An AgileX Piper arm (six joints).
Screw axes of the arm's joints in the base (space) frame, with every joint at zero. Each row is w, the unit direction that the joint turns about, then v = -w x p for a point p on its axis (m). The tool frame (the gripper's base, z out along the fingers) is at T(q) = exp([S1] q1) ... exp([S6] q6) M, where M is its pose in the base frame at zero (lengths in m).
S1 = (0, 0, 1, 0.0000, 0.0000, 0.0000)
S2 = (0, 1, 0, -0.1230, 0.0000, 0.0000)
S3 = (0, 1, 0, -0.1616, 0.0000, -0.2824)
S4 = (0.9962, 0, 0.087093, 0.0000, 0.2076, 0.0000)
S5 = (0, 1, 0, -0.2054, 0.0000, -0.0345)
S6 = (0.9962, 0, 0.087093, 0.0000, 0.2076, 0.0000)
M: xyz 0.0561 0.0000 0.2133 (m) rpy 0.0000 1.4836 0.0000 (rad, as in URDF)
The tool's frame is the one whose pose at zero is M.
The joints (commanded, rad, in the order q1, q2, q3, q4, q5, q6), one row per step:
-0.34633, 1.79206, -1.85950, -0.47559, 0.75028, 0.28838
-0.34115, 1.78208, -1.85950, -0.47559, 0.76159, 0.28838
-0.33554, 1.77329, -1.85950, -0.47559, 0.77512, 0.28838
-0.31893, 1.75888, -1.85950, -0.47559, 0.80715, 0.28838
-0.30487, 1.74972, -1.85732, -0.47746, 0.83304, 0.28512
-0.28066, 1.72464, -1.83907, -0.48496, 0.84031, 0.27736
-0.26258, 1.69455, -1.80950, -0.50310, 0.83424, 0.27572
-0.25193, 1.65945, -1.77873, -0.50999, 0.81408, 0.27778
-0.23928, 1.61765, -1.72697, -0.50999, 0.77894, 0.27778
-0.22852, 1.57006, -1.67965, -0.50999, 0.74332, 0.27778
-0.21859, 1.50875, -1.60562, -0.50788, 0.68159, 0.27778
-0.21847, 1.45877, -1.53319, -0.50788, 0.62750, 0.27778
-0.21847, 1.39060, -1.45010, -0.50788, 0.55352, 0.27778
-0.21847, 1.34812, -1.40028, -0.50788, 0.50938, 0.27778
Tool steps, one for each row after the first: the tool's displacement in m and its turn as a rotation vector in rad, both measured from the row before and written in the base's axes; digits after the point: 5 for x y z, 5 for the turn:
-0.00248, 0.00282, 0.00339, 0.00080, -0.00021, 0.00007
-0.00227, 0.00283, 0.00271, 0.00206, 0.00271, -0.00050
-0.00325, 0.00728, 0.00373, 0.00702, 0.01247, 0.00218
-0.00198, 0.00571, 0.00134, 0.00319, 0.01696, 0.00370
-0.00381, 0.01052, 0.00401, -0.01159, 0.00588, 0.02342
-0.00554, 0.00793, 0.00346, -0.02034, 0.00018, 0.01809
-0.00707, 0.00627, 0.00531, -0.01263, -0.02014, 0.01782
-0.00744, 0.00785, 0.00164, -0.00837, -0.01925, 0.02946
-0.00980, 0.00752, 0.00468, -0.01057, -0.02972, 0.02781
-0.01219, 0.00856, 0.00203, -0.01266, -0.03936, 0.03986
-0.01051, 0.00432, -0.00267, -0.00980, -0.02324, 0.02603
-0.01508, 0.00613, 0.00034, -0.01617, -0.04734, 0.03555
-0.00968, 0.00387, 0.00008, -0.00976, -0.02982, 0.02125

